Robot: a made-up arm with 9 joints. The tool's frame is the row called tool. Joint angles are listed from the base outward.
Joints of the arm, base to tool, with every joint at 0 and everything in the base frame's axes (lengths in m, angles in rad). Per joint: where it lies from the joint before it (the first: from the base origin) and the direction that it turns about. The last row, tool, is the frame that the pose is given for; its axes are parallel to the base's.
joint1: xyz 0 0 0.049 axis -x
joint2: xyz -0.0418 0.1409 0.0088 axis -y
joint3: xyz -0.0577 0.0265 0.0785 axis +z
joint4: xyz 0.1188 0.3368 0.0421 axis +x
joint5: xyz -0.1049 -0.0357 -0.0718 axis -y
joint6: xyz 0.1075 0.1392 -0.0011 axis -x
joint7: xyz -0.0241 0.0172 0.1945 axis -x
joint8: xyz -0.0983 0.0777 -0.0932 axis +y
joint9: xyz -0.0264 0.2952 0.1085 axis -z
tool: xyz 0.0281 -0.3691 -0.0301
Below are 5 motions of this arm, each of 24 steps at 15 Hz.
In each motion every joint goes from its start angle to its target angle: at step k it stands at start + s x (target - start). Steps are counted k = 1, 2, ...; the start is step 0. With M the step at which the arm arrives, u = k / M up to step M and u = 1 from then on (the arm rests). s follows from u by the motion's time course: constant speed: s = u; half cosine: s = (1 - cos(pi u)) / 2; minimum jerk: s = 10 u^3 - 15 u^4 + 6 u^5.
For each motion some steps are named. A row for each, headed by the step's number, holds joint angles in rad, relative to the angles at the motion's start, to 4 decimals.
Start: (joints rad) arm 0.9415 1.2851 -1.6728 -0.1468 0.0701 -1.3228 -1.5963 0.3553 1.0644
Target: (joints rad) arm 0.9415 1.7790 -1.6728 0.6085 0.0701 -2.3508 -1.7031 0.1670 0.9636
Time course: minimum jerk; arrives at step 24
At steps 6, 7, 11, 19, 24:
6: 0.0000 0.0511 0.0000 0.0782 0.0000 -0.1064 -0.0111 -0.0195 -0.0104
7: 0.0000 0.0752 0.0000 0.1150 0.0000 -0.1565 -0.0163 -0.0287 -0.0153
11: 0.0000 0.2085 0.0000 0.3189 0.0000 -0.4341 -0.0451 -0.0795 -0.0426
19: 0.0000 0.4620 0.0000 0.7066 0.0000 -0.9617 -0.0999 -0.1762 -0.0943
24: 0.0000 0.4939 0.0000 0.7553 0.0000 -1.0280 -0.1068 -0.1883 -0.1008

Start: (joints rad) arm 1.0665 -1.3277 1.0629 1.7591 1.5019 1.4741 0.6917 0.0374 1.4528
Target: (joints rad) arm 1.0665 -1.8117 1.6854 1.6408 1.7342 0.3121 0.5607 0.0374 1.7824
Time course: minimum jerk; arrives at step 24
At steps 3, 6, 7, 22, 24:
3: 0.0000 -0.0078 0.0100 -0.0019 0.0037 -0.0187 -0.0021 0.0000 0.0053
6: 0.0000 -0.0501 0.0644 -0.0122 0.0240 -0.1203 -0.0136 0.0000 0.0341
7: 0.0000 -0.0737 0.0948 -0.0180 0.0354 -0.1769 -0.0199 0.0000 0.0502
22: 0.0000 -0.4815 0.6193 -0.1177 0.2311 -1.1561 -0.1303 0.0000 0.3279
24: 0.0000 -0.4840 0.6225 -0.1183 0.2323 -1.1620 -0.1310 0.0000 0.3296

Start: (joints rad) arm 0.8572 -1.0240 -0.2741 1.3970 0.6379 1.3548 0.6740 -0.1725 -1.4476
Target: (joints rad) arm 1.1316 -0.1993 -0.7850 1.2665 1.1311 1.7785 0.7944 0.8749 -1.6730
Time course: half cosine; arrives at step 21
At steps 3, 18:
3: 0.0136 0.0408 -0.0253 -0.0065 0.0244 0.0210 0.0060 0.0519 -0.0112
18: 0.2608 0.7839 -0.4856 -0.1240 0.4688 0.4027 0.1144 0.9955 -0.2142

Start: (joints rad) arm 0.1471 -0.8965 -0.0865 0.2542 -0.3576 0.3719 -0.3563 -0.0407 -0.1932
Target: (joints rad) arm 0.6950 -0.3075 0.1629 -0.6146 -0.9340 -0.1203 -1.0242 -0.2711 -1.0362
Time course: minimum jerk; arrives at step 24
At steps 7, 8, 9, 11, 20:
7: 0.0834 0.0897 0.0380 -0.1323 -0.0877 -0.0749 -0.1017 -0.0351 -0.1283
8: 0.1150 0.1236 0.0523 -0.1823 -0.1210 -0.1033 -0.1402 -0.0484 -0.1769
9: 0.1508 0.1621 0.0686 -0.2391 -0.1586 -0.1355 -0.1838 -0.0634 -0.2320
11: 0.2313 0.2487 0.1053 -0.3668 -0.2434 -0.2078 -0.2820 -0.0973 -0.3559
20: 0.5285 0.5681 0.2405 -0.8380 -0.5559 -0.4747 -0.6442 -0.2222 -0.8131

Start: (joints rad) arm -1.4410 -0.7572 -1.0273 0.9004 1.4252 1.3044 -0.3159 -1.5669 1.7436
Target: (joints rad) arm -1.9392 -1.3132 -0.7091 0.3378 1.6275 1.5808 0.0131 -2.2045 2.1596
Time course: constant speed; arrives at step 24
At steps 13, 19, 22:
13: -0.2699 -0.3012 0.1724 -0.3047 0.1096 0.1497 0.1782 -0.3454 0.2253
19: -0.3944 -0.4402 0.2519 -0.4454 0.1602 0.2188 0.2605 -0.5048 0.3293
22: -0.4567 -0.5097 0.2917 -0.5157 0.1854 0.2534 0.3016 -0.5845 0.3813

